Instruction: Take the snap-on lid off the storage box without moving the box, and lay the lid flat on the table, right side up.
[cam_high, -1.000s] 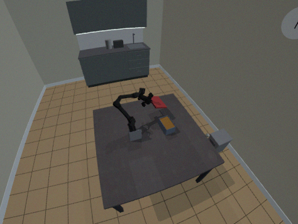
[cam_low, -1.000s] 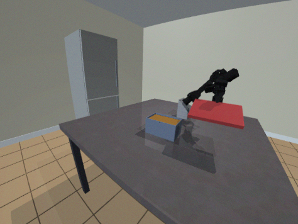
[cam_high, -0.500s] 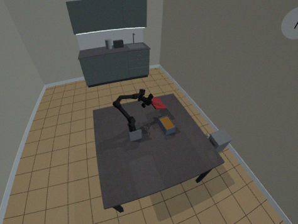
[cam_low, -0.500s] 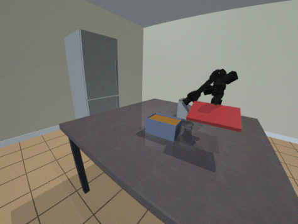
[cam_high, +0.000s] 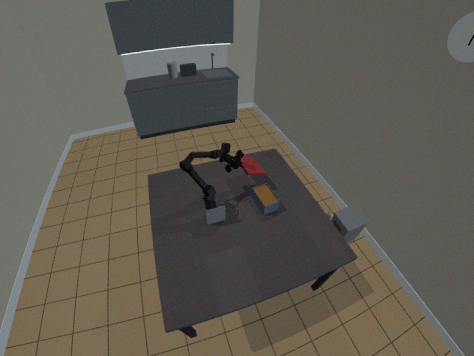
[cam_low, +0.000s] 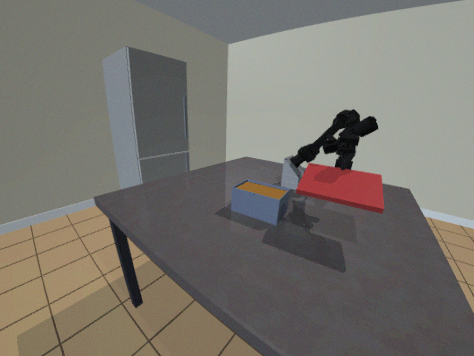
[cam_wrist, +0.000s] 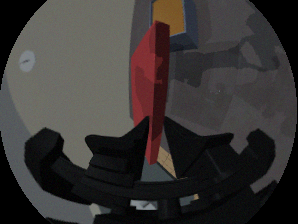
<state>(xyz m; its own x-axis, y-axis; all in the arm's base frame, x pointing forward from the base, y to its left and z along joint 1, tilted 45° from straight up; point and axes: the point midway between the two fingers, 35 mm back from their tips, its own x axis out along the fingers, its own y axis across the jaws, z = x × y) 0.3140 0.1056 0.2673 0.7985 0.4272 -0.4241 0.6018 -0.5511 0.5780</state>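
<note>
Now: gripper tip 70 mm short of the lid and 20 mm above it. The rest, counted from my gripper tip: blue-grey storage box: 80 mm ahead, 270 mm to the right, 160 mm below.
</note>
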